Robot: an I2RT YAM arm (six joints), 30 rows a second.
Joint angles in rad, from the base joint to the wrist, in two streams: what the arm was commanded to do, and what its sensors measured. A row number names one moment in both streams.
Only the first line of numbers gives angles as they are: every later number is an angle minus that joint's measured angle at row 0.
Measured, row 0:
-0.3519, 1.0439, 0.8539, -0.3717, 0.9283, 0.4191
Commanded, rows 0 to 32:
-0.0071, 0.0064, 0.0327, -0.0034, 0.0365, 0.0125
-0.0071, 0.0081, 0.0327, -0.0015, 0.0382, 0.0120
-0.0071, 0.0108, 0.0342, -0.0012, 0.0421, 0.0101
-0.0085, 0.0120, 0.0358, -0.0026, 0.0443, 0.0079
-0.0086, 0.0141, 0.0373, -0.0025, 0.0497, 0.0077
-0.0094, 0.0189, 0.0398, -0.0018, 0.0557, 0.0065
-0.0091, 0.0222, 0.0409, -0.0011, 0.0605, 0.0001
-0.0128, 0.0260, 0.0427, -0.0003, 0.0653, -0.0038
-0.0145, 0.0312, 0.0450, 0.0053, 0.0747, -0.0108
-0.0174, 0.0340, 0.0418, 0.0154, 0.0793, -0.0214
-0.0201, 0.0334, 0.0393, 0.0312, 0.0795, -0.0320
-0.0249, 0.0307, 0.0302, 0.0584, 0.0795, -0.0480
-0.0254, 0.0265, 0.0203, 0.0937, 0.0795, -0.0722
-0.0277, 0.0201, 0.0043, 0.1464, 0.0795, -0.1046
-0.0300, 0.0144, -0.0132, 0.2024, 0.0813, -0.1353
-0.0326, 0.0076, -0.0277, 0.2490, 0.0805, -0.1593
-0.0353, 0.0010, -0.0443, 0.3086, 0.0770, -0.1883
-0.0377, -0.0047, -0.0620, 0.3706, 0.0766, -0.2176
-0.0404, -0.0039, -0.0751, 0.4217, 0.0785, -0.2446
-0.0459, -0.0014, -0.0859, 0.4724, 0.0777, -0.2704
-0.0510, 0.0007, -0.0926, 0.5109, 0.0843, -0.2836
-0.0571, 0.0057, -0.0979, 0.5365, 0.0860, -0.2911
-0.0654, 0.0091, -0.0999, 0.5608, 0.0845, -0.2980
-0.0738, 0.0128, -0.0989, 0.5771, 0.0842, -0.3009
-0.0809, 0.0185, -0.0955, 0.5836, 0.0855, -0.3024
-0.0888, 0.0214, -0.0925, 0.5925, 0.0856, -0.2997
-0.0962, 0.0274, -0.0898, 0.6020, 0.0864, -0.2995
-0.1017, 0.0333, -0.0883, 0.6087, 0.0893, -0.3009
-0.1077, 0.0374, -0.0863, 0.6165, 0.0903, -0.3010
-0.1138, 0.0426, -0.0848, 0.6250, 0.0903, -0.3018
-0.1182, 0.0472, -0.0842, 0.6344, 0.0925, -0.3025
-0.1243, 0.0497, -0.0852, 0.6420, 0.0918, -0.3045
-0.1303, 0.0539, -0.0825, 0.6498, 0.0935, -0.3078
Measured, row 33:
-0.1171, 0.0488, -0.0942, 0.5550, 0.0668, -0.2919
